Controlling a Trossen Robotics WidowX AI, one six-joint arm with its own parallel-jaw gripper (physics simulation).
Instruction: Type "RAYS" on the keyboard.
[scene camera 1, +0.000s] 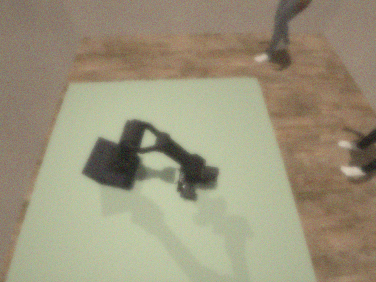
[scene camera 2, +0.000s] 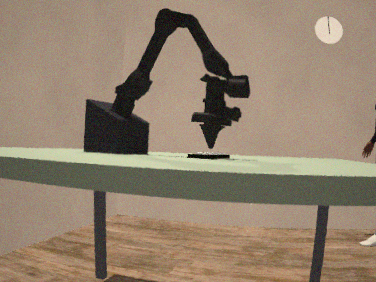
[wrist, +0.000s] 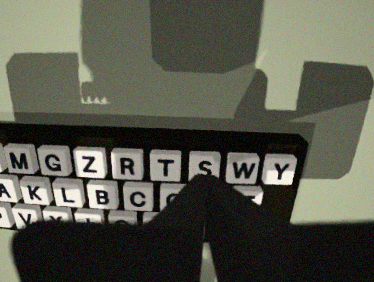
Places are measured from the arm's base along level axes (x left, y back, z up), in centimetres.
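Where they show: gripper, fingertip midpoint: (scene camera 1: 188, 181) (scene camera 2: 210, 148) (wrist: 203, 185); arm's base, origin of the base link: (scene camera 1: 113, 163) (scene camera 2: 119, 112).
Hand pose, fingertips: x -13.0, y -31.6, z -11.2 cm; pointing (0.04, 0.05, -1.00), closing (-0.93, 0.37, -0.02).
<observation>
Each offset is from my fingertips to the centre of the thing. Level surfaces: height alone.
The black keyboard {dx +4.9, dy +0.0, dz -2.2 cm} (scene camera 2: 200, 156) (wrist: 150, 136) with white keys lies on the table; in scene camera 1 the arm largely hides it. In the wrist view the top row shows the R key {dx +3.3, dy -1.4, dz -1.6 cm} (wrist: 127, 166), the S key {dx -0.1, dy +0.0, dz -1.6 cm} (wrist: 204, 164) and the Y key {dx -3.6, dy +1.4, dz -1.6 cm} (wrist: 280, 170) at the right end. The A key {dx +10.5, dy -2.3, dz -1.6 cm} (wrist: 5, 191) is cut by the left edge in the second row. My gripper (scene camera 2: 211, 147) (wrist: 203, 185) is shut and empty, pointing down. Its tips overlap the lower edge of S in the wrist view, and scene camera 2 shows a small gap above the keyboard. The fingers hide keys below S.
The pale green table {dz -3.0 cm} (scene camera 1: 120, 100) (scene camera 2: 300, 170) carries the arm's dark base (scene camera 1: 111, 164) (scene camera 2: 116, 132). The T key {dx +1.6, dy -0.7, dz -1.6 cm} (wrist: 165, 166) and W key {dx -1.8, dy +0.7, dz -1.6 cm} (wrist: 242, 169) flank S. Shadows of the arm fall across the table. Parts of people show beyond the table.
</observation>
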